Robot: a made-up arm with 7 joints.
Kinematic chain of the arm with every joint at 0, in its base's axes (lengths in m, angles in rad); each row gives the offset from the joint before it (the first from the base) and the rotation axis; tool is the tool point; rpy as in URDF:
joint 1: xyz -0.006 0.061 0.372 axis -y
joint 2: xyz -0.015 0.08 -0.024 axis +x
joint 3: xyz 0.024 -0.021 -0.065 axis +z
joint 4: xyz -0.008 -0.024 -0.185 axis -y
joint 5: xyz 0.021 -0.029 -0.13 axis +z
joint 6: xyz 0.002 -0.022 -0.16 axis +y
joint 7: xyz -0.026 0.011 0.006 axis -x
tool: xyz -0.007 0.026 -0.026 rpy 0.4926 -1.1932 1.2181
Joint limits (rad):
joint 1: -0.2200..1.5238
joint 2: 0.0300..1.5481
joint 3: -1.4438..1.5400
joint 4: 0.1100..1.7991
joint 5: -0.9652..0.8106
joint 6: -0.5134..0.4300
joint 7: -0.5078..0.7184
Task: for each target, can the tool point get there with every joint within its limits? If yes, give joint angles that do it. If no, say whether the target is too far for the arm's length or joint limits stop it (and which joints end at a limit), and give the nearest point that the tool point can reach.
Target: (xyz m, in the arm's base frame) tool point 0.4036 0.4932 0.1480
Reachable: yes | joints 0.8825 0.5314 1.2876 0.3862 -0.4222 -0.4198 0.4670
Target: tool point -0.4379 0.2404 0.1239
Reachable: no: joint limits stop it (at a limit: joint 1, joint 3, joint 4, joint 5, joint 6, joint 7) | nearest point -0.1287 0.2522 0.0168 | short by 0.327 m
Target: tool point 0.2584 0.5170 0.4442
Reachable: yes | joints 1.0856 0.5508 1.1541 1.2754 0.5699 -0.1955 0.3255
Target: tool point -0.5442 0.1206 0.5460
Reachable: no: joint limits stop it (at a limit: joint 1, joint 2, joint 3, joint 4, joint 5, joint 6, joint 7) | nearest point -0.2628 0.3035 0.4701 | short by 0.344 m
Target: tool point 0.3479 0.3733 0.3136
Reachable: yes | joints 0.4584 1.4334 -0.2139 1.5891 0.5570 0.1594 0.3437
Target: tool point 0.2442 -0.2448 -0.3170
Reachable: no: too far | nearest point 0.1772 -0.0817 -0.1324 | short by 0.255 m
